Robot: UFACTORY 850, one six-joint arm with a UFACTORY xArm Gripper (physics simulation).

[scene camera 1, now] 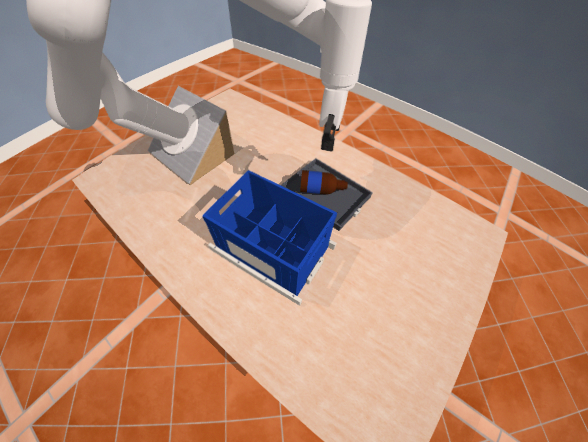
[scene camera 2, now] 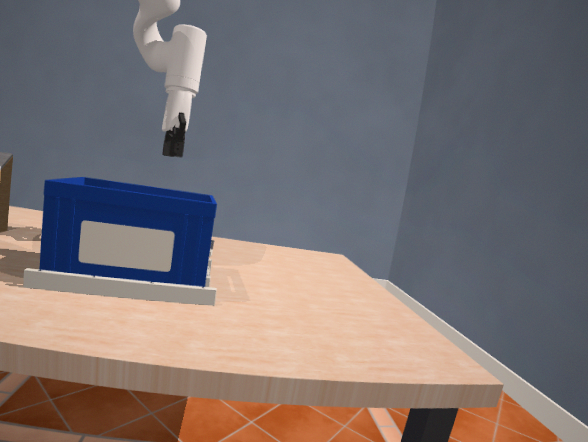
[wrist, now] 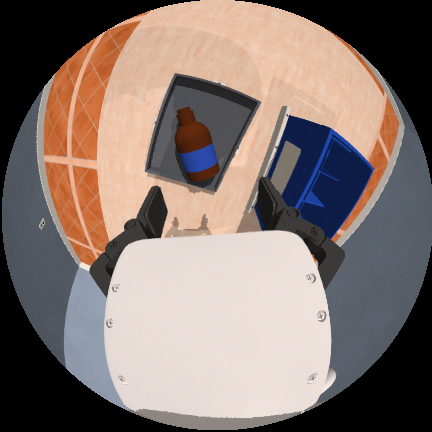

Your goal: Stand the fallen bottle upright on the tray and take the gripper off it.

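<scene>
A brown bottle (scene camera 1: 325,183) (wrist: 197,150) with a blue label lies on its side in the dark grey tray (scene camera 1: 354,212) (wrist: 162,127). In the wrist view its neck points to the top left and its base is near the tray's lower edge. My gripper (scene camera 1: 328,148) (scene camera 2: 173,154) (wrist: 209,193) is open and empty. It hangs above the table, apart from the bottle, and its fingers stand on either side of empty space in the wrist view. The bottle and tray are hidden behind the crate in scene camera 2.
A blue crate (scene camera 1: 255,245) (scene camera 2: 62,230) (wrist: 332,131) with compartments stands beside the tray. White rails (scene camera 1: 250,272) (scene camera 2: 120,288) lie along its base. The arm's wedge-shaped mount (scene camera 1: 212,150) stands on the wooden table (scene camera 1: 400,325) (scene camera 2: 300,325) (wrist: 215,30).
</scene>
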